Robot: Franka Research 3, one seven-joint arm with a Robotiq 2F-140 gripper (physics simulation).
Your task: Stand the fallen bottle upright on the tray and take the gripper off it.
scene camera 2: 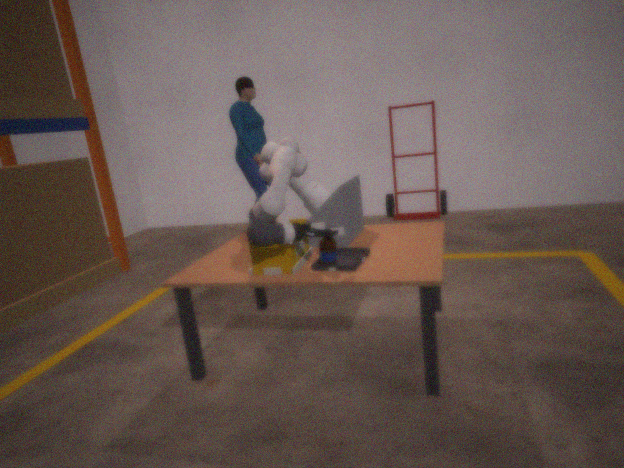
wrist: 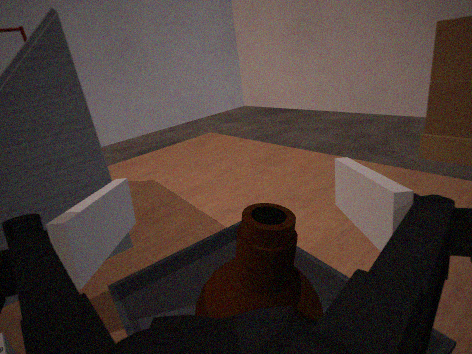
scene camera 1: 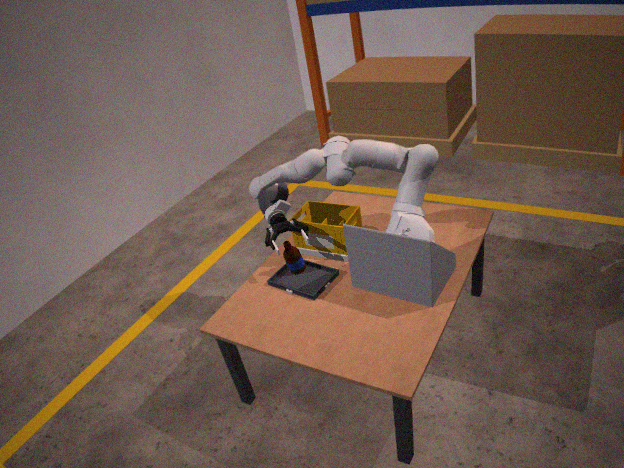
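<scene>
The brown bottle [scene camera 1: 293, 257] [scene camera 2: 328, 250] [wrist: 267, 272] with a blue label stands upright on the dark tray [scene camera 1: 316, 283] [scene camera 2: 354, 257] [wrist: 147, 298], toward the tray's side nearest the gripper. My gripper [scene camera 1: 290, 240] [wrist: 232, 191] is wide open and empty. Its pale finger pads are spread to either side at about the height of the bottle's mouth or a little above, with a gap on both sides. In the wrist view the bottle's open mouth and shoulder show, and the gripper's body hides the lower part. In scene camera 2 the fingers are blurred.
A yellow crate [scene camera 1: 322, 237] [scene camera 2: 274, 257] stands beside the tray, close to the gripper. A grey upright panel [scene camera 1: 390, 264] [scene camera 2: 347, 211] [wrist: 50, 130] stands between the tray and the arm's base. A person [scene camera 2: 246, 125] and a red hand truck [scene camera 2: 415, 216] are beyond the table.
</scene>
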